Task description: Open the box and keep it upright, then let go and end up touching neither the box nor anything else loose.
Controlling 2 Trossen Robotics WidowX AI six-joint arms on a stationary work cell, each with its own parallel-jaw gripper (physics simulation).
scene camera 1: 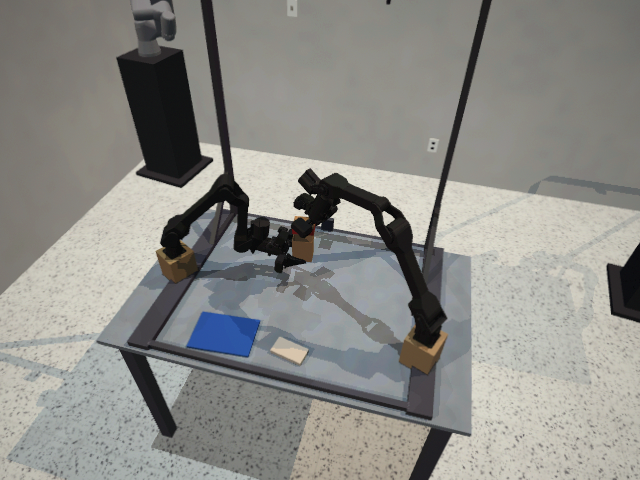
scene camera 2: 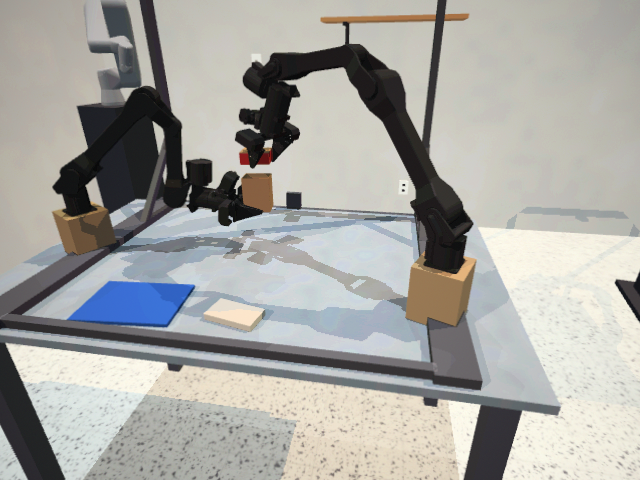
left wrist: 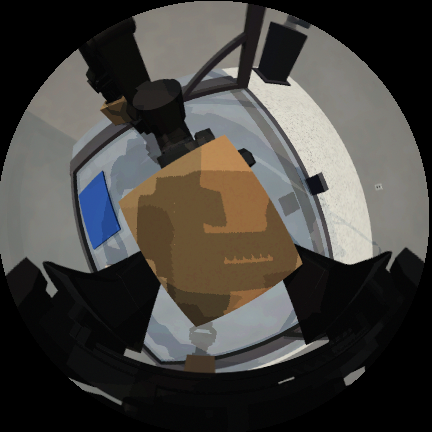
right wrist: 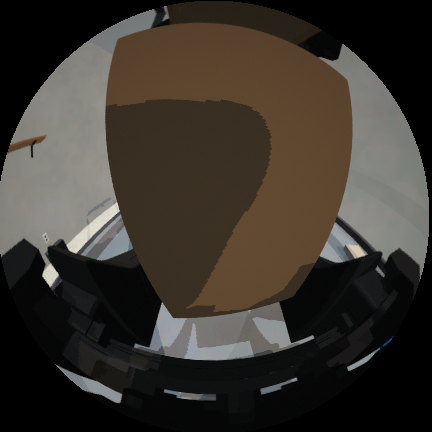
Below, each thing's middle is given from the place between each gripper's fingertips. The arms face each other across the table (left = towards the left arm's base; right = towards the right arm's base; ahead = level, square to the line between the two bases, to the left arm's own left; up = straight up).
Scene:
Now: the cream block (scene camera 2: 237, 315) 33 cm ahead of my left hand, 9 cm to the left of it and 23 cm below it. The rest, counted from my left hand: flat blue mat (scene camera 2: 117, 303) 36 cm ahead, 15 cm to the right, 23 cm below.
My right gripper is now 33 cm short of the cream block, 8 cm to the right of it and 11 cm above it. The rest, counted from my right hand: flat blue mat 36 cm ahead, 15 cm to the right, 11 cm below.

